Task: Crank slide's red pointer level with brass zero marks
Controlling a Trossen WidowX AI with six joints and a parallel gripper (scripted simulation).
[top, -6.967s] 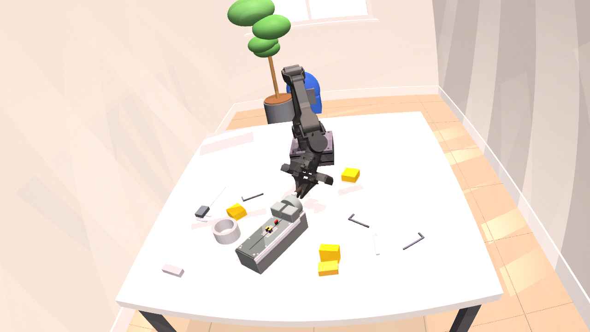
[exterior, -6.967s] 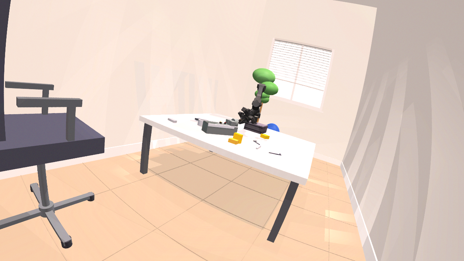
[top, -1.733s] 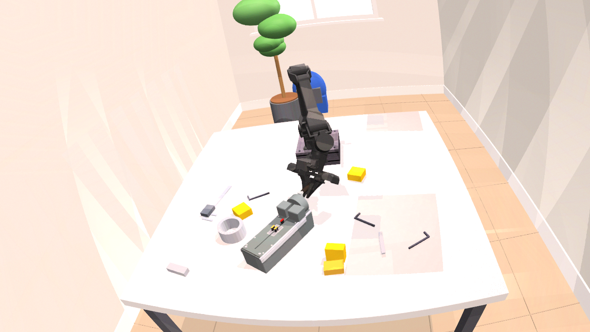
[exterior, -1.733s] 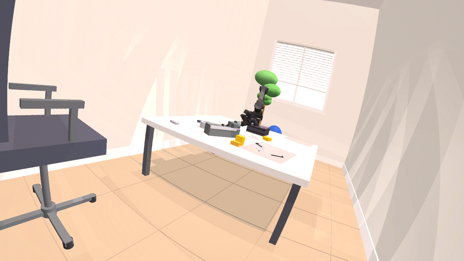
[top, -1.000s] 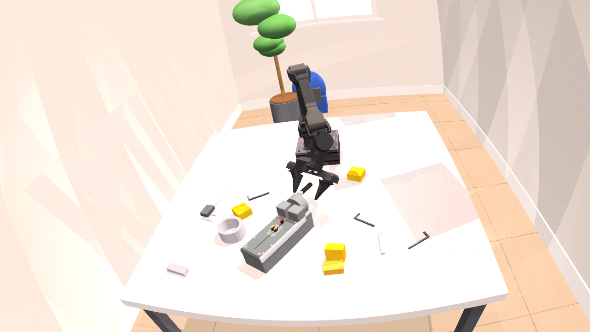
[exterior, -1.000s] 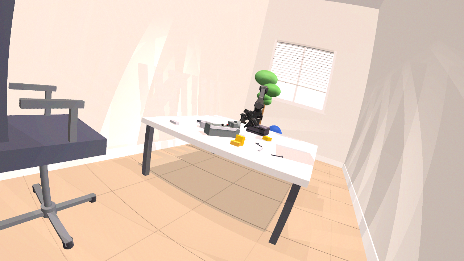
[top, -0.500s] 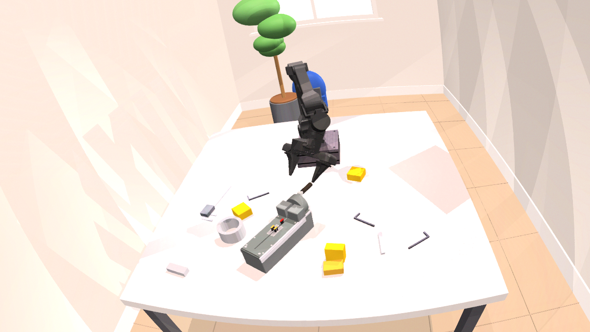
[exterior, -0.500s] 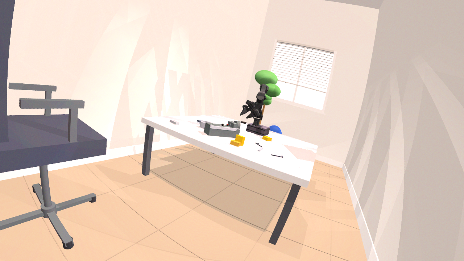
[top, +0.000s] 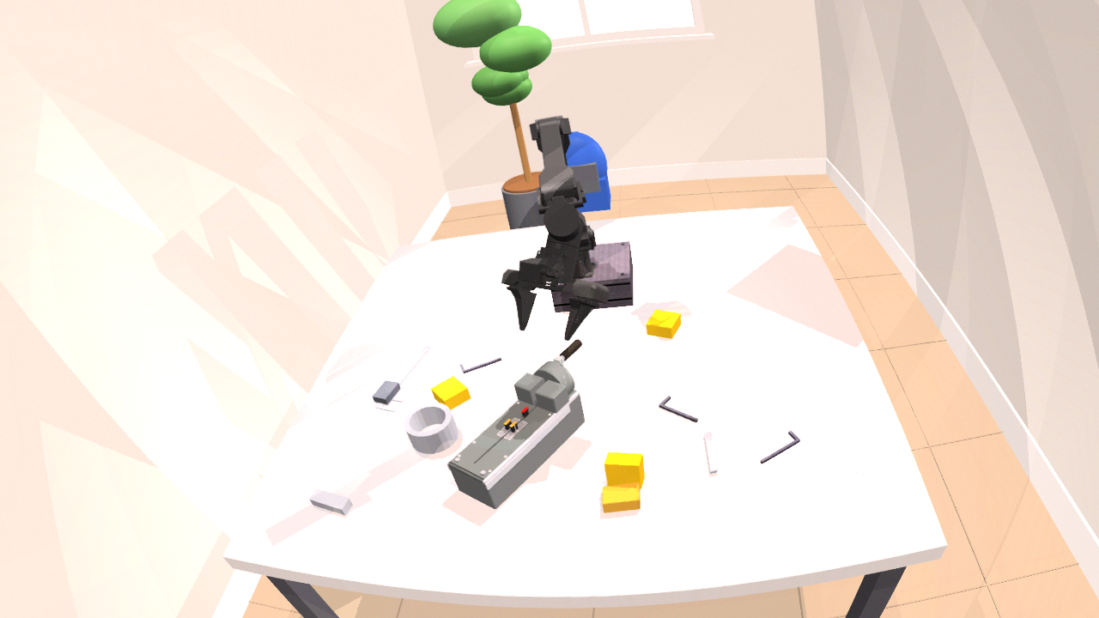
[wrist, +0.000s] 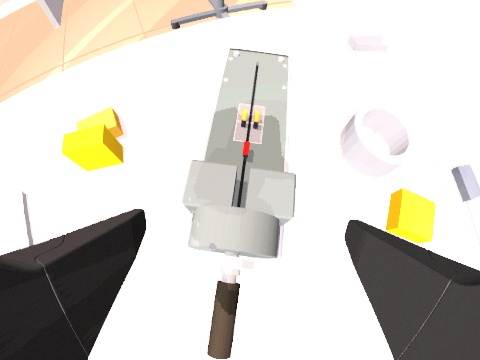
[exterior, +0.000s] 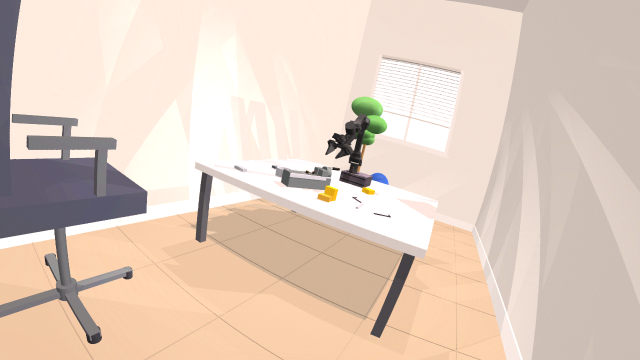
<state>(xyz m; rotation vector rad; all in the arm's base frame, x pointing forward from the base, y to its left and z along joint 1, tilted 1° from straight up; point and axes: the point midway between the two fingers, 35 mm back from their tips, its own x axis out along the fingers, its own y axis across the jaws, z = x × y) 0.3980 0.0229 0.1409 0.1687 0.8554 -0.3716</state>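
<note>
My gripper tip is 50 mm past the brown crank handle, 30 mm to the right of it and 70 mm above it. The rest, counted from my gripper tip: red pointer: 80 mm ahead, 40 mm to the right, 100 mm below.
</note>
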